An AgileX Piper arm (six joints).
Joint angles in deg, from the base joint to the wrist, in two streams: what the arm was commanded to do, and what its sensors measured. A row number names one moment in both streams.
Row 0, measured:
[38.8 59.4 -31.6 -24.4 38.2 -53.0]
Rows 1 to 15, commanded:
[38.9 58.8 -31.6 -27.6 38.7 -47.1]
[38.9 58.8 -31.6 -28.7 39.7 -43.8]
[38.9 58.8 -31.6 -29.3 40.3 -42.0]
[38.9 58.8 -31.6 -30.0 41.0 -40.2]
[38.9 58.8 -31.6 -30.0 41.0 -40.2]
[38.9 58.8 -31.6 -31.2 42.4 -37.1]
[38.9 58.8 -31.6 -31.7 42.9 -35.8]
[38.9 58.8 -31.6 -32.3 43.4 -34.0]
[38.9 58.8 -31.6 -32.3 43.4 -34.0]
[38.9 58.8 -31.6 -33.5 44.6 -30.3]
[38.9 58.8 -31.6 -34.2 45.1 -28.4]
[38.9 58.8 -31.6 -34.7 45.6 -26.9]
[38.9 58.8 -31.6 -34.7 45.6 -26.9]
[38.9 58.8 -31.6 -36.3 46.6 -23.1]
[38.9 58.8 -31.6 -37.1 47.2 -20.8]
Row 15, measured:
[38.8 59.2 -31.6 -33.3 46.1 -26.8]
